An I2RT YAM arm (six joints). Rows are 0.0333 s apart.
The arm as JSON. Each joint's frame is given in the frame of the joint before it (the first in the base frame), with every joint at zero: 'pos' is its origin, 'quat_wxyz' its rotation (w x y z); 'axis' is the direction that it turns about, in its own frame. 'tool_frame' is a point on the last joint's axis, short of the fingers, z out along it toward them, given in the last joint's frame.
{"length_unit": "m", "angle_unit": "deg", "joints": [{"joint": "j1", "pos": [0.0, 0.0, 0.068], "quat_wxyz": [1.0, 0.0, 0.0, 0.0], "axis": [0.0, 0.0, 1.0]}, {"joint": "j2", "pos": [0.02, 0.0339, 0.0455], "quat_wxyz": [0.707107, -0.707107, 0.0, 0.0], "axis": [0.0, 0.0, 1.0]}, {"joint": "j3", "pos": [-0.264, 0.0, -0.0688], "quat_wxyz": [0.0, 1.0, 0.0, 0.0], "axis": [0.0, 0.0, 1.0]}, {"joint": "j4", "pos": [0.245, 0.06, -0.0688], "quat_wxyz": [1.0, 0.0, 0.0, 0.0], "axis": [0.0, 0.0, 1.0]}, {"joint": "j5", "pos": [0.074, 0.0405, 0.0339], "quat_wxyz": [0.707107, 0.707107, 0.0, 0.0], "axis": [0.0, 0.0, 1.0]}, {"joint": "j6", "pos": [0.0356, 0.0, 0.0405], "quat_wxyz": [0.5, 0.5, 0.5, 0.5], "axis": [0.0, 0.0, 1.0]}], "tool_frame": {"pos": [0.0, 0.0, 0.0], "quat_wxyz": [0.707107, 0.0, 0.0, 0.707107]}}
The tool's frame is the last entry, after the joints.
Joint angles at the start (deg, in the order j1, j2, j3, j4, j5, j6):
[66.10, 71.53, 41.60, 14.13, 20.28, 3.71]
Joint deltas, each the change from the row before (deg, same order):
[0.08, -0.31, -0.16, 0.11, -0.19, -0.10]
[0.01, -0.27, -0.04, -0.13, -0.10, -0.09]
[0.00, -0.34, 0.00, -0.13, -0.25, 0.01]
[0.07, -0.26, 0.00, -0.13, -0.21, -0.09]
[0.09, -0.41, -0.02, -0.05, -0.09, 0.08]
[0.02, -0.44, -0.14, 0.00, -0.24, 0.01]
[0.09, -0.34, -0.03, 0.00, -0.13, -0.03]
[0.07, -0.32, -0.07, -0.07, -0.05, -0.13]
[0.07, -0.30, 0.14, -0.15, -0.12, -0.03]
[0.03, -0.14, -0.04, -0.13, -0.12, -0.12]
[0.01, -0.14, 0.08, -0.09, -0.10, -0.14]
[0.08, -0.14, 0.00, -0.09, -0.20, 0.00]
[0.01, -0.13, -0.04, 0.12, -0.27, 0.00]
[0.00, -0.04, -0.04, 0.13, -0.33, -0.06]
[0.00, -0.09, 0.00, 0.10, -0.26, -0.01]
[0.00, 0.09, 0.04, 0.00, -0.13, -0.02]
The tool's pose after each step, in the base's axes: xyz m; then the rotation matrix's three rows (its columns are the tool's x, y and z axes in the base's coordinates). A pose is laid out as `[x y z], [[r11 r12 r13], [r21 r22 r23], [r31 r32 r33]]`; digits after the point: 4 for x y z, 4 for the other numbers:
[0.1247 0.2521 0.2651], [[-0.1537 -0.7172 0.6797], [-0.2017 0.6961 0.6890], [-0.9673 -0.0312 -0.2516]]
[0.1242 0.2514 0.2658], [[-0.1519 -0.7188 0.6785], [-0.2013 0.6945 0.6907], [-0.9677 -0.0317 -0.2502]]
[0.1237 0.2506 0.2671], [[-0.1508 -0.7216 0.6756], [-0.1981 0.6916 0.6945], [-0.9685 -0.0291 -0.2473]]
[0.1230 0.2501 0.2680], [[-0.1487 -0.7252 0.6723], [-0.1975 0.6880 0.6983], [-0.9690 -0.0290 -0.2455]]
[0.1221 0.2493 0.2696], [[-0.1471 -0.7270 0.6707], [-0.1916 0.6861 0.7018], [-0.9704 -0.0253 -0.2402]]
[0.1213 0.2481 0.2708], [[-0.1453 -0.7300 0.6678], [-0.1871 0.6831 0.7060], [-0.9715 -0.0223 -0.2358]]
[0.1205 0.2475 0.2721], [[-0.1426 -0.7326 0.6656], [-0.1829 0.6804 0.7097], [-0.9727 -0.0205 -0.2310]]
[0.1198 0.2467 0.2729], [[-0.1396 -0.7343 0.6643], [-0.1819 0.6785 0.7117], [-0.9734 -0.0215 -0.2282]]
[0.1191 0.2463 0.2749], [[-0.1371 -0.7365 0.6624], [-0.1780 0.6761 0.7150], [-0.9744 -0.0199 -0.2237]]
[0.1187 0.2459 0.2750], [[-0.1357 -0.7386 0.6604], [-0.1800 0.6738 0.7166], [-0.9743 -0.0216 -0.2244]]
[0.1185 0.2457 0.2759], [[-0.1331 -0.7401 0.6591], [-0.1797 0.6721 0.7184], [-0.9747 -0.0229 -0.2224]]
[0.1179 0.2455 0.2764], [[-0.1326 -0.7434 0.6556], [-0.1792 0.6685 0.7218], [-0.9748 -0.0218 -0.2219]]
[0.1176 0.2453 0.2769], [[-0.1313 -0.7465 0.6523], [-0.1762 0.6651 0.7257], [-0.9756 -0.0196 -0.2189]]
[0.1174 0.2453 0.2771], [[-0.1299 -0.7504 0.6481], [-0.1751 0.6607 0.7299], [-0.9760 -0.0187 -0.2172]]
[0.1172 0.2452 0.2776], [[-0.1286 -0.7533 0.6450], [-0.1724 0.6574 0.7335], [-0.9766 -0.0168 -0.2144]]
[0.1173 0.2456 0.2775], [[-0.1288 -0.7548 0.6432], [-0.1735 0.6557 0.7348], [-0.9764 -0.0170 -0.2154]]

